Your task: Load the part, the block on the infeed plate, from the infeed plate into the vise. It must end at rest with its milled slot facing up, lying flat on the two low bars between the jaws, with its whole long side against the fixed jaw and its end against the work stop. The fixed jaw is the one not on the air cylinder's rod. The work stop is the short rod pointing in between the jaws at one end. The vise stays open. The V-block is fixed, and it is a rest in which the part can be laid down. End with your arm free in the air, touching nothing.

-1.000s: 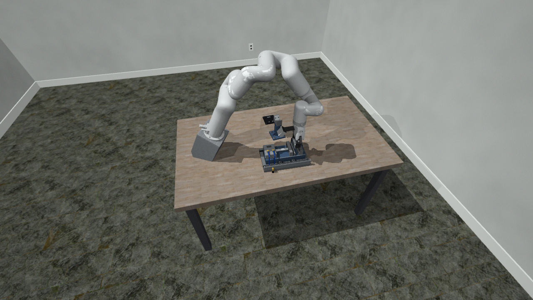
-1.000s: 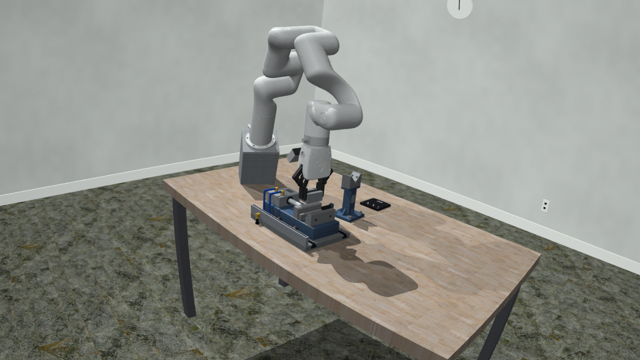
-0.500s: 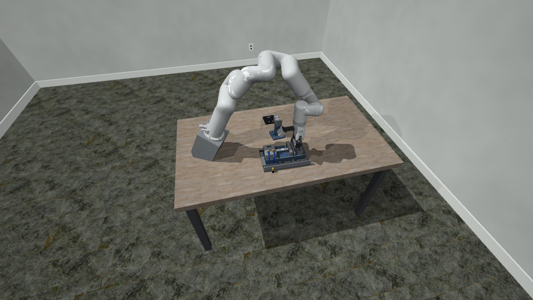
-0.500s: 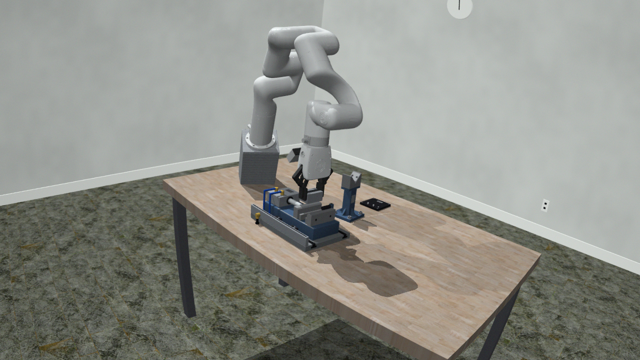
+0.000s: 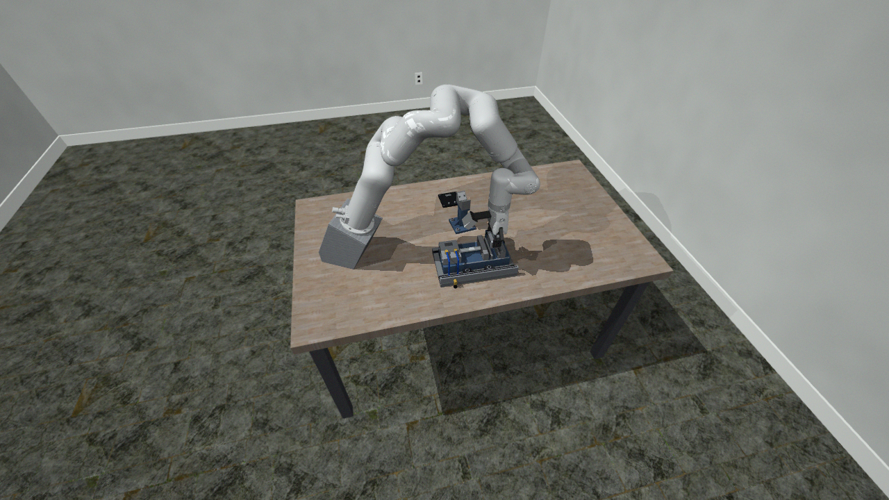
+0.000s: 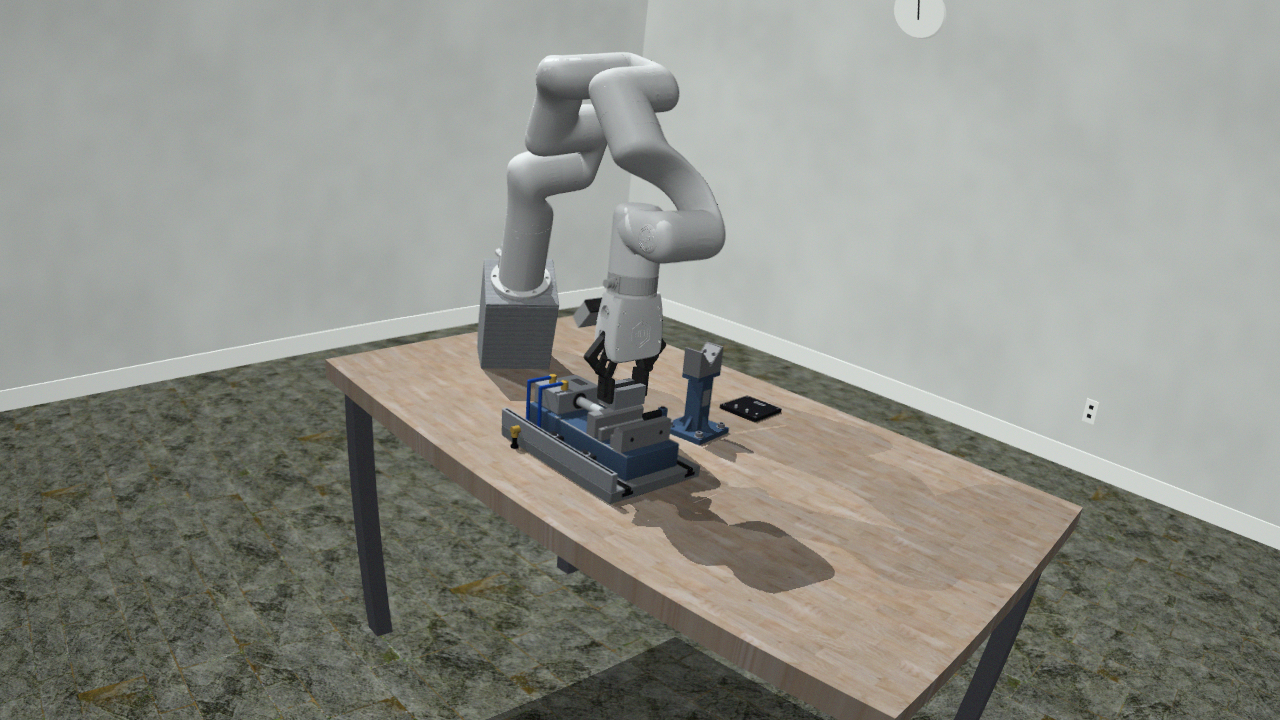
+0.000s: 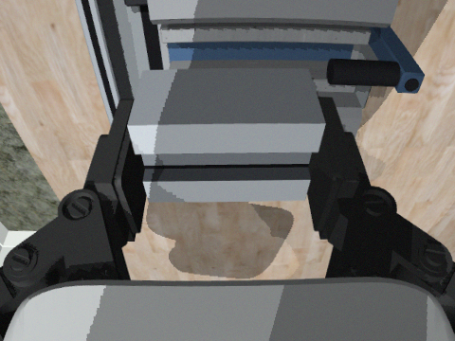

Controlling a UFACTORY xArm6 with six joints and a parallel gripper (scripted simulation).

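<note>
My hand is 70 mm above the fixed jaw, 30 mm short of it and 20 mm to the right of it. The rest, counted from my hand: dark work stop rod: 70 mm to the left, 60 mm below; grey block: right at my hand; moving jaw: 70 mm below, 30 mm behind, 20 mm to the left.
</note>
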